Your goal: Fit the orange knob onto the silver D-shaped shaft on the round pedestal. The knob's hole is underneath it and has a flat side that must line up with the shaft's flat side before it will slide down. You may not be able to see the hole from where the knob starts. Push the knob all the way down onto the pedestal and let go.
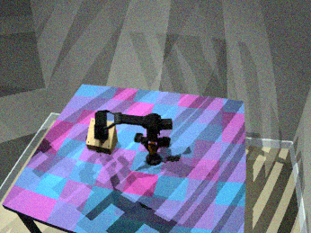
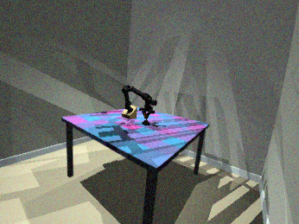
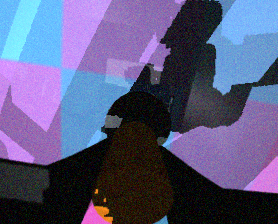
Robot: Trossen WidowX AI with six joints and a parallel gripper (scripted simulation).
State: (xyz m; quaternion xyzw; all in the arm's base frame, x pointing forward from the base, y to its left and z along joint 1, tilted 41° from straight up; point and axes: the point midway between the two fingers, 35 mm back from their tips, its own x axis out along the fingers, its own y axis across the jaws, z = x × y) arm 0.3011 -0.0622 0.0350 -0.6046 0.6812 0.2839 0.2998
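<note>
Right now the orange knob is 3 cm above my gripper tip. The rest, counted from my gripper tip: round pedestal (4 cm below).
</note>
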